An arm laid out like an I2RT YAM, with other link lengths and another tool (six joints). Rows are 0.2 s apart.
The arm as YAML. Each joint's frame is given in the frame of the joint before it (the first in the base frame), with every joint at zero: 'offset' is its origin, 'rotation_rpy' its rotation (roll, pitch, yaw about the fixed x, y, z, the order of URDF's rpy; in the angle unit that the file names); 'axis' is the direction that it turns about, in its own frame. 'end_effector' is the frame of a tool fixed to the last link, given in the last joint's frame.
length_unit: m
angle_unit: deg
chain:
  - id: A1
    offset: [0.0, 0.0, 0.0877]
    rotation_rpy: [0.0, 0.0, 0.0]
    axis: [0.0, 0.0, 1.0]
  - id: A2
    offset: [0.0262, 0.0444, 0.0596]
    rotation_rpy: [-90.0, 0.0, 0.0]
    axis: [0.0, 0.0, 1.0]
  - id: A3
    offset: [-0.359, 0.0, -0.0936]
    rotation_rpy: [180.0, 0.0, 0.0]
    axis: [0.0, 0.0, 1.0]
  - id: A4
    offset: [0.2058, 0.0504, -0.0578]
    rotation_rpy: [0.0, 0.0, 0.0]
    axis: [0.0, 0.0, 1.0]
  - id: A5
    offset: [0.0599, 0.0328, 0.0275]
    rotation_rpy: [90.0, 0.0, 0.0]
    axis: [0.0, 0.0, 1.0]
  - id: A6
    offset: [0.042, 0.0, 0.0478]
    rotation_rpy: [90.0, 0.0, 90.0]
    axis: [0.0, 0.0, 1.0]
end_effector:
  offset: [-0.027, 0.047, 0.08]
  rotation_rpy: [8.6, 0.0, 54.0]
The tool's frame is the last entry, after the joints.
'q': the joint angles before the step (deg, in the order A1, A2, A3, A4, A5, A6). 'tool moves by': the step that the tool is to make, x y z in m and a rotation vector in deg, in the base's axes. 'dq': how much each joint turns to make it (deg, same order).
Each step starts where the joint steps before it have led.
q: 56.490, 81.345, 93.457, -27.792, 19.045, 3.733
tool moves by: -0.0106, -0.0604, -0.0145, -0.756, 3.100, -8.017
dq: -4.376, -7.326, -6.258, -4.638, 2.852, 3.279
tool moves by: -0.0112, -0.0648, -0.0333, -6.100, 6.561, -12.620
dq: -5.404, -4.836, -4.671, -10.897, 6.146, 4.330
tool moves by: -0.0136, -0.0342, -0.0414, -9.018, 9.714, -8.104
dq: -2.180, 0.356, -3.937, -11.358, 4.292, 4.777
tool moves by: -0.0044, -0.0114, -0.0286, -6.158, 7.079, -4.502
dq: -0.996, 2.554, -3.328, -5.485, 1.807, 3.639
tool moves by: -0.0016, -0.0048, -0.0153, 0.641, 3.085, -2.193
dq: -2.724, 0.150, -3.275, 0.992, -2.443, 1.061
